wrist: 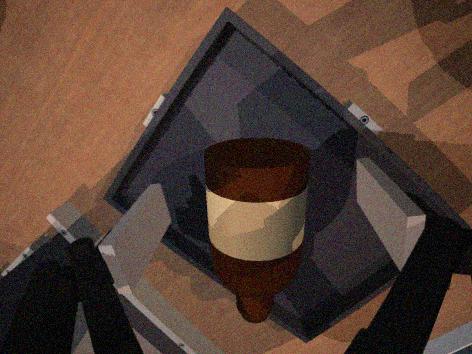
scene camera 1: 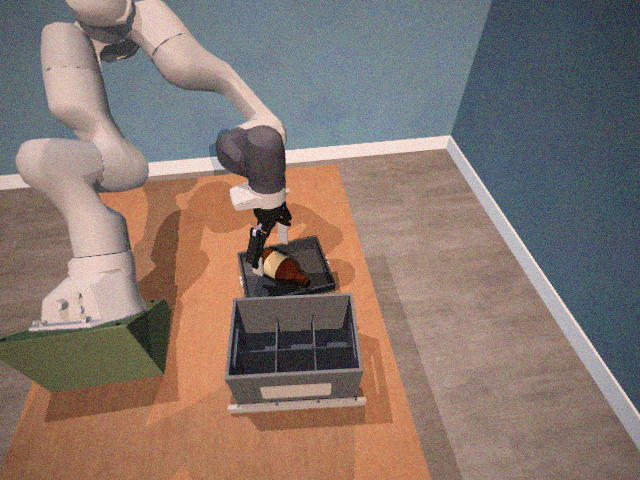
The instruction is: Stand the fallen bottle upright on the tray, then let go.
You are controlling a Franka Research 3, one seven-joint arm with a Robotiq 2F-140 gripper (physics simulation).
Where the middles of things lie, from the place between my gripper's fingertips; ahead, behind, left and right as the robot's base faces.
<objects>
I see the brown bottle (scene camera 1: pixel 281 268) 30 mm to the right of my hand, 30 mm ahead of it and 20 mm below it.
</objects>
